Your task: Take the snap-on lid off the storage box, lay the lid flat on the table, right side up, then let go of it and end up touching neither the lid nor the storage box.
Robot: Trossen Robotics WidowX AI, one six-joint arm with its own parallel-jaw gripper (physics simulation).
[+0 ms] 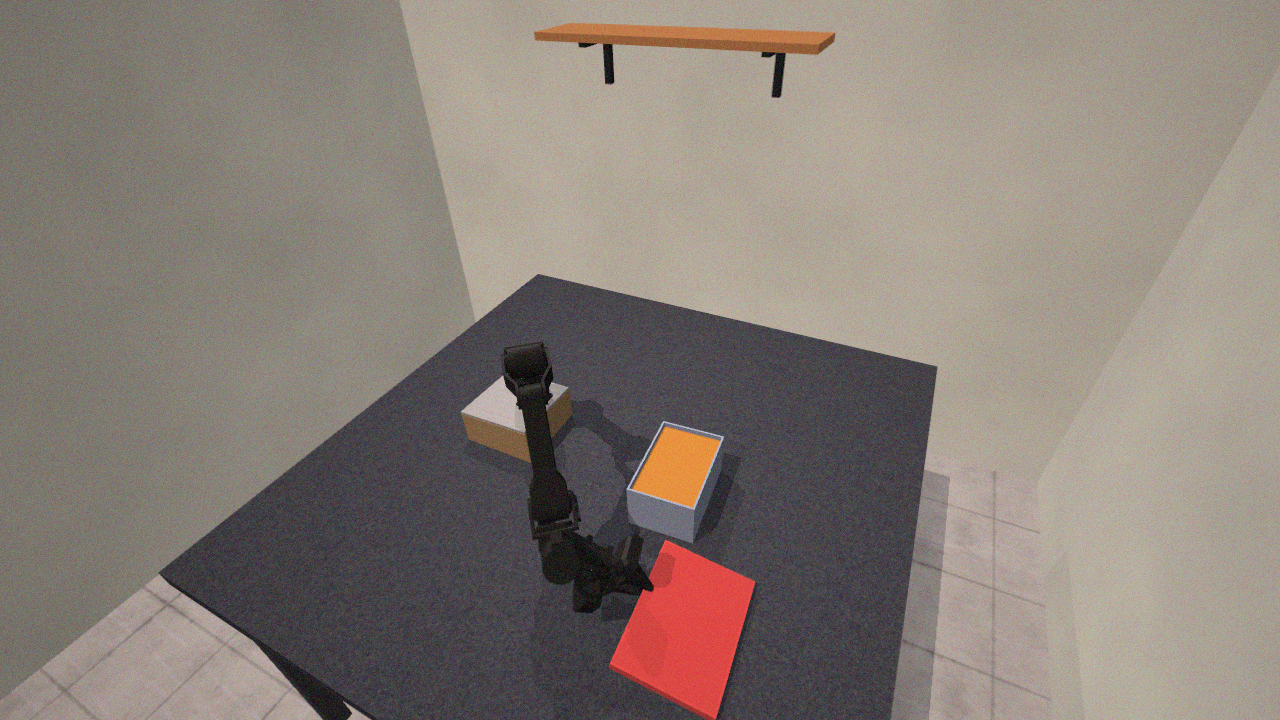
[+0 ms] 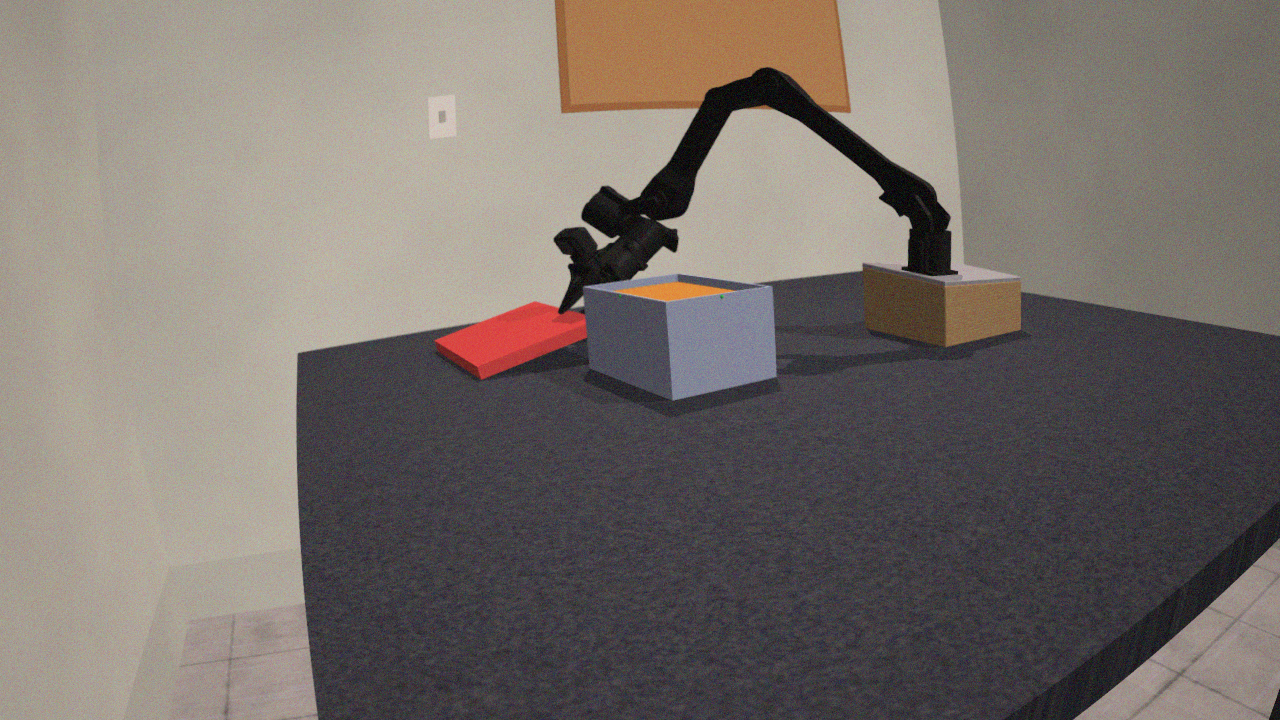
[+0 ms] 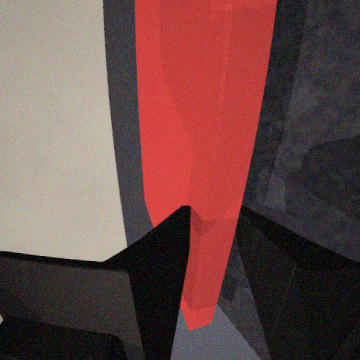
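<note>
The red lid (image 1: 689, 631) (image 2: 510, 338) (image 3: 215, 100) is off the box and tilted, its top face up. Its far edge is low at the table and its edge on the arm's side is raised. My gripper (image 1: 648, 582) (image 2: 563, 308) (image 3: 212, 213) is shut on that raised edge, near the corner closest to the box. The blue-grey storage box (image 1: 660, 515) (image 2: 675, 344) (image 3: 212, 342) stands upright and open beside the lid, with an orange surface (image 1: 677, 465) (image 2: 675, 291) inside. The lid's underside and its contact with the table are partly hidden.
The arm's base stands on a wooden block (image 1: 496, 435) (image 2: 904, 308) with a pale top, at the other side of the dark table (image 1: 805, 429) (image 2: 805, 501). An orange-brown shelf (image 1: 684, 37) (image 2: 702, 53) is on the wall, high above the table.
</note>
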